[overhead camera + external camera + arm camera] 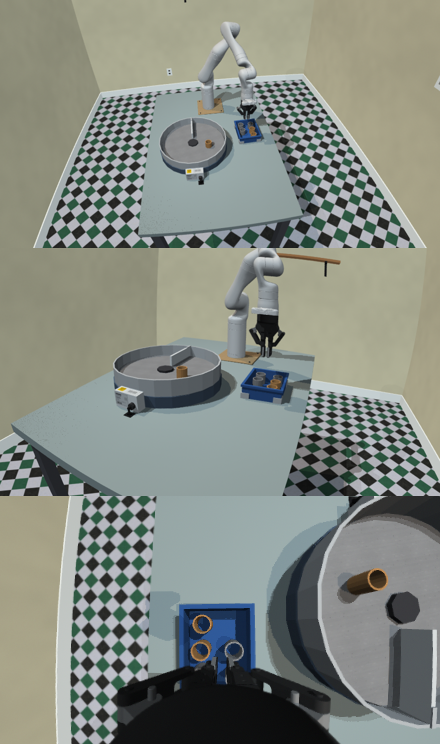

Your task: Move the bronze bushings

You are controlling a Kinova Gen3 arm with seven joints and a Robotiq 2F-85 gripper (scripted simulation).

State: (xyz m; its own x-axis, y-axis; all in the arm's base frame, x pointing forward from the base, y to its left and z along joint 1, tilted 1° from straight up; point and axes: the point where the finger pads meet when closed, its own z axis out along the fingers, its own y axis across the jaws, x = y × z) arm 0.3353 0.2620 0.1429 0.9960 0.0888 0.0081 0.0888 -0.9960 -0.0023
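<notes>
Now: the blue crate 130 mm below my hand and 10 mm to the left of it. The rest, counted from my hand: turntable disc: 350 mm to the right, 130 mm ahead, 100 mm below.
</notes>
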